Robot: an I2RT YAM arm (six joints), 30 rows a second.
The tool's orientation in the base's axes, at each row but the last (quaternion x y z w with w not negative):
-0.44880, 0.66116, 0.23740, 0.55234
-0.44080, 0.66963, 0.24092, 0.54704
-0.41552, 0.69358, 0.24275, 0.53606
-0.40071, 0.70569, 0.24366, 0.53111
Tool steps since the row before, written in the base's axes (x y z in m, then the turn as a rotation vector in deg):
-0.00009, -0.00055, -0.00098, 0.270, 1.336, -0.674
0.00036, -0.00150, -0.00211, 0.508, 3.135, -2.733
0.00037, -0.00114, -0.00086, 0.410, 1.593, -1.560
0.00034, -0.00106, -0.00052, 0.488, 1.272, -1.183
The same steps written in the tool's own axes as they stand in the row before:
0.00111, -0.00001, -0.00022, 0.197, 0.539, 1.408
0.00248, -0.00071, -0.00042, 1.552, 1.555, 3.568
0.00114, -0.00083, -0.00043, 0.938, 0.682, 1.948
0.00078, -0.00083, -0.00046, 0.672, 0.407, 1.624

